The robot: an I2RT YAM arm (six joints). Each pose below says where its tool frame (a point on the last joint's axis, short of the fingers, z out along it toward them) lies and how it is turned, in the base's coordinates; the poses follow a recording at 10 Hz.
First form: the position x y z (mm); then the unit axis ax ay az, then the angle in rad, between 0 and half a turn.
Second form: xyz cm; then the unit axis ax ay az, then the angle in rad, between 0 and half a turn. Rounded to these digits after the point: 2 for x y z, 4 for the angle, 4 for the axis.
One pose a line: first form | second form
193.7 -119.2 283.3 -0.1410 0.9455 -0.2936 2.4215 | 19.37 -11.92 28.33 -0.1410 0.9455 -0.2936 2.4215
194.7 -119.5 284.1 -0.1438 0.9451 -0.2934 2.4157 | 19.47 -11.95 28.41 -0.1438 0.9451 -0.2934 2.4157
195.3 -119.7 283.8 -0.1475 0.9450 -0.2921 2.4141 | 19.53 -11.97 28.38 -0.1475 0.9450 -0.2921 2.4141
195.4 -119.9 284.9 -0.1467 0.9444 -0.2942 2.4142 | 19.54 -11.99 28.49 -0.1467 0.9444 -0.2942 2.4142
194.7 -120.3 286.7 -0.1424 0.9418 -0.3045 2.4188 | 19.47 -12.03 28.67 -0.1424 0.9418 -0.3045 2.4188
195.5 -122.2 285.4 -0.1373 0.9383 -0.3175 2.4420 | 19.55 -12.22 28.54 -0.1373 0.9383 -0.3175 2.4420
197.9 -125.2 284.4 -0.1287 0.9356 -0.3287 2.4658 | 19.79 -12.52 28.44 -0.1287 0.9356 -0.3287 2.4658
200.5 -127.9 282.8 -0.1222 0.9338 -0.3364 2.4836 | 20.05 -12.79 28.28 -0.1222 0.9338 -0.3364 2.4836
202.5 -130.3 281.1 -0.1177 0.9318 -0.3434 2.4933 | 20.25 -13.03 28.11 -0.1177 0.9318 -0.3434 2.4933
